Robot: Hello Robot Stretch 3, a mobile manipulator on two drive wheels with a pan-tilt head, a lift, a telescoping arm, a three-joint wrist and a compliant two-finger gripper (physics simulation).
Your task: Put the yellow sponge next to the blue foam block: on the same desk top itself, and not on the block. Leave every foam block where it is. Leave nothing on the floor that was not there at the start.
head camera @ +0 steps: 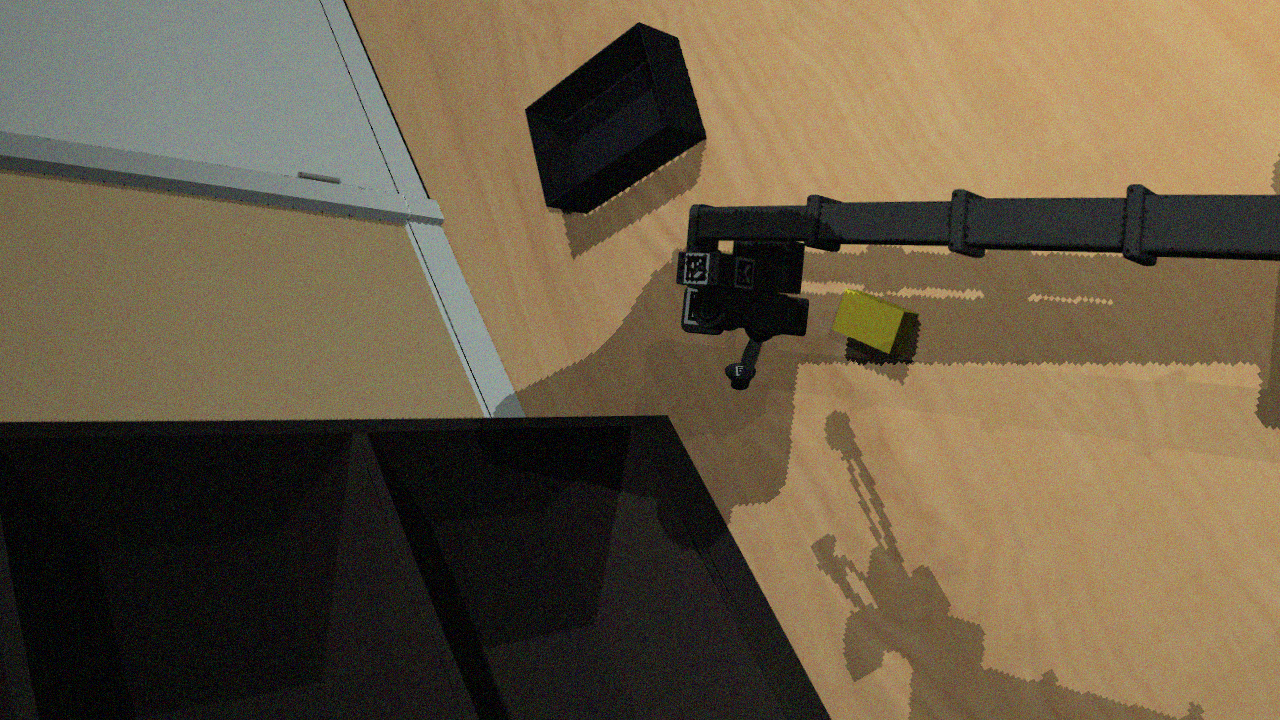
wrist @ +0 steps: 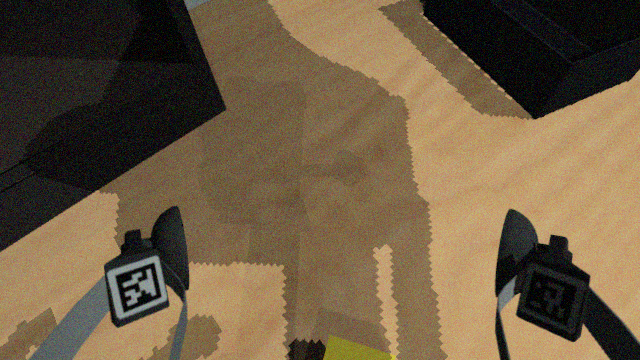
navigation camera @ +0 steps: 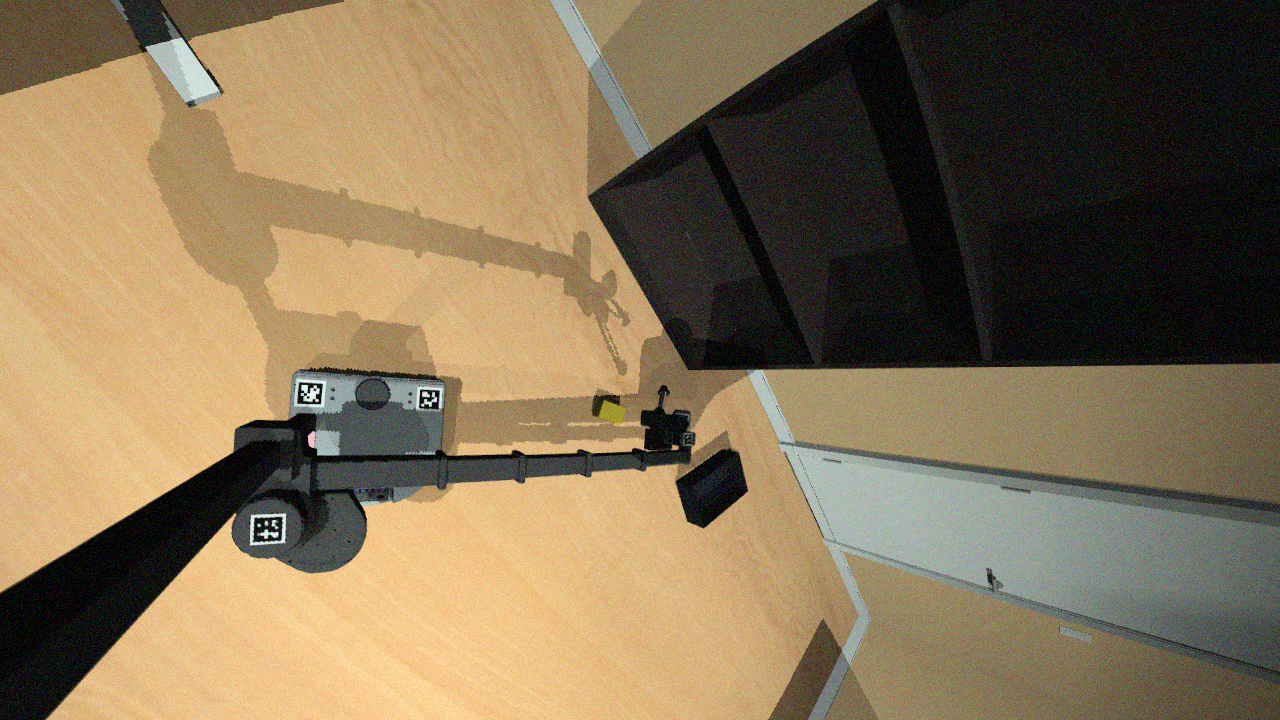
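Pixels of known places: gripper, fingertip midpoint: (wrist: 339,237); robot's base at its link origin: (navigation camera: 372,392).
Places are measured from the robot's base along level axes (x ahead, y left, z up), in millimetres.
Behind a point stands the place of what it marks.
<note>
The yellow sponge (head camera: 870,320) {x -30, y -744, z 46 mm} (navigation camera: 611,411) {x -26, y -744, z 46 mm} (wrist: 357,350) {x -39, y -793, z 45 mm} lies on the wooden floor, with a dark patch along one side. In the wrist view it is cut off by the bottom edge. My gripper (wrist: 339,237) {x -24, y -827, z 228 mm} is open, its fingertips wide apart with no object between them. In the head view the wrist is left of the sponge and one fingertip points down the picture; the other finger is hidden. The gripper is apart from the sponge. The blue foam block and the desk top cannot be made out in these views.
A black shelf unit (head camera: 268,428) {x 159, y -1133, z 727 mm} (navigation camera: 939,179) {x 619, y -1076, z 978 mm} (wrist: 200,90) {x 170, y -1124, z 58 mm} is near the gripper. A black open box (head camera: 684,89) {x -397, y -1142, z 25 mm} (navigation camera: 693,501) {x -383, y -1136, z 84 mm} (wrist: 500,65) {x -278, y -1192, z 30 mm} stands on the floor beyond the wrist. The robot base (navigation camera: 420,429) {x -77, y -114, z 160 mm} is at the arm's other end. Walls with white skirting border the floor.
</note>
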